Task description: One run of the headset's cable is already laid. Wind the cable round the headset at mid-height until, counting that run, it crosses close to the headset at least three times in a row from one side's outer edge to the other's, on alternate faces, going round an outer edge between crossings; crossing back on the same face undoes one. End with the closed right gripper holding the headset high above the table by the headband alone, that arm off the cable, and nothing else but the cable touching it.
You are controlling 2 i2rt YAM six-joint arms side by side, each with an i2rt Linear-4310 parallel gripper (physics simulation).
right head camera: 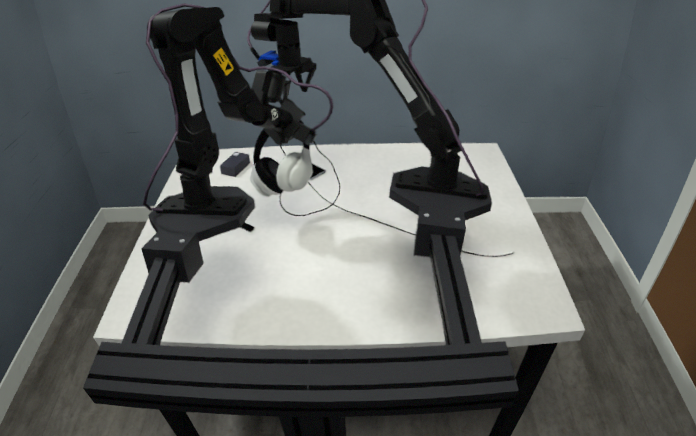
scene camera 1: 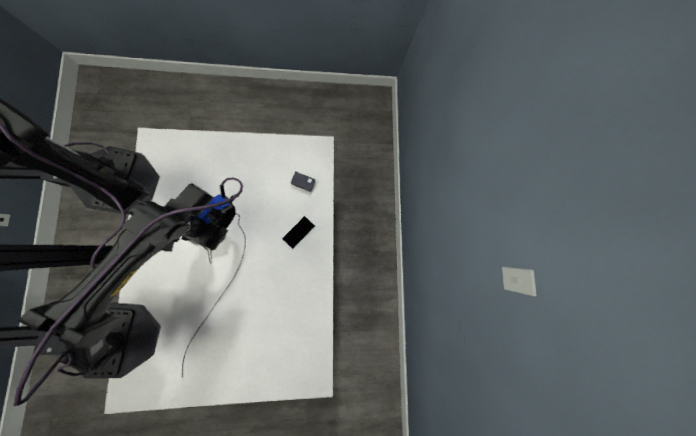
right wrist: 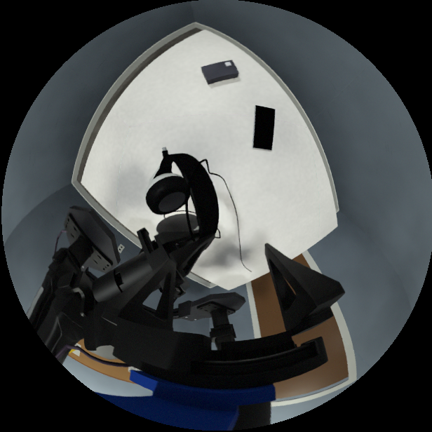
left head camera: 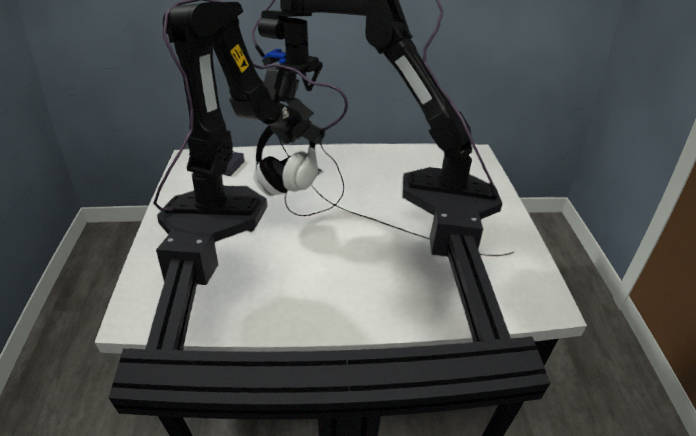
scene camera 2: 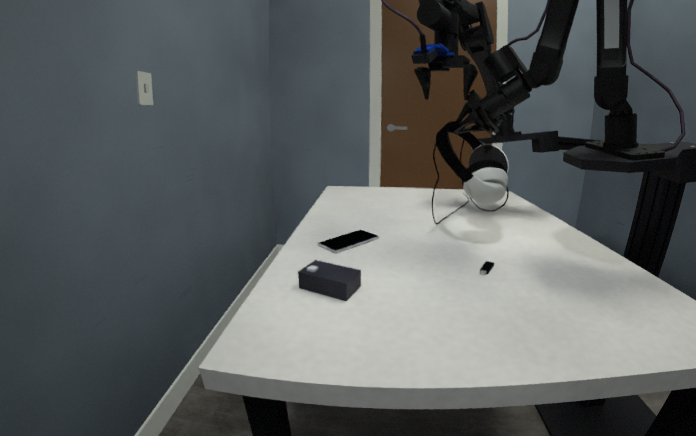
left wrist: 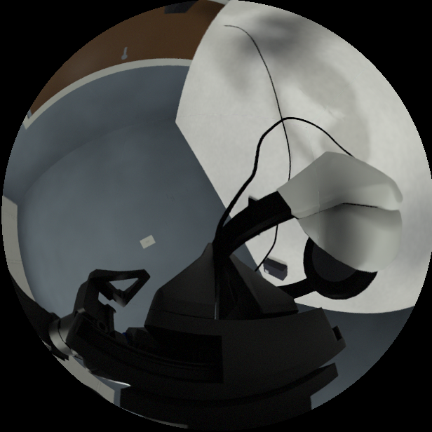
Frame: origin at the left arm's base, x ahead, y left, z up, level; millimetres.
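Seen in the pictures: left gripper, between the fingertips: (scene camera 1: 213, 237) (scene camera 2: 452, 131); right gripper, between the fingertips: (right head camera: 294, 98) (scene camera 1: 210, 230) (left head camera: 299, 97) (scene camera 2: 445, 99); left arm's base, origin of its link: (right head camera: 200, 206) (left head camera: 211, 206) (scene camera 2: 620, 151); right arm's base, origin of its link: (right head camera: 441, 187) (scene camera 1: 113, 341) (left head camera: 452, 187) (scene camera 2: 505, 135).
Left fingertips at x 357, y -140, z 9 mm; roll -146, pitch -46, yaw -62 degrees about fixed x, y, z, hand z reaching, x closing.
Pixels of each thing's top centre, then the offset from my left fingertips to it. "*": a spot on its surface instead.
- thin black cable, a spot on its surface: (left head camera: 380, 222) * dz -283, dx -15, dy -208 mm
- dark box, centre of its top: (scene camera 2: 329, 268) (left head camera: 229, 157) (right head camera: 234, 158) (scene camera 1: 302, 180) dz -244, dx +222, dy +320 mm
- black phone, centre of its top: (scene camera 2: 349, 239) (scene camera 1: 298, 232) dz -277, dx +246, dy +81 mm
- small USB stick, centre of its top: (scene camera 2: 486, 266) (right head camera: 244, 224) dz -276, dx -87, dy +177 mm
The headset (left head camera: 300, 172) (right head camera: 294, 172) (scene camera 2: 486, 187), white cups on a black headband, hangs tilted above the table. My left gripper (scene camera 2: 462, 125) (left wrist: 215, 248) is shut on the headband. The thin black cable (left head camera: 380, 222) (left wrist: 257, 150) leaves near those fingertips; a loop hangs beside and below the cups, and its tail lies on the table. In the left wrist view another strand shows beyond the headband. Which faces it crosses is partly hidden. My right gripper (scene camera 2: 447, 96) (right wrist: 216, 256) is open and empty, above and beyond the left gripper in the head views.
A dark box (scene camera 1: 303, 181) (scene camera 2: 328, 279) and a black phone (scene camera 1: 298, 232) (scene camera 2: 349, 240) lie on the table (scene camera 2: 410, 395) towards its far side in the head views. A small USB stick (scene camera 2: 486, 267) (right head camera: 248, 226) lies near the left arm's base. The two arms are close together above the headset.
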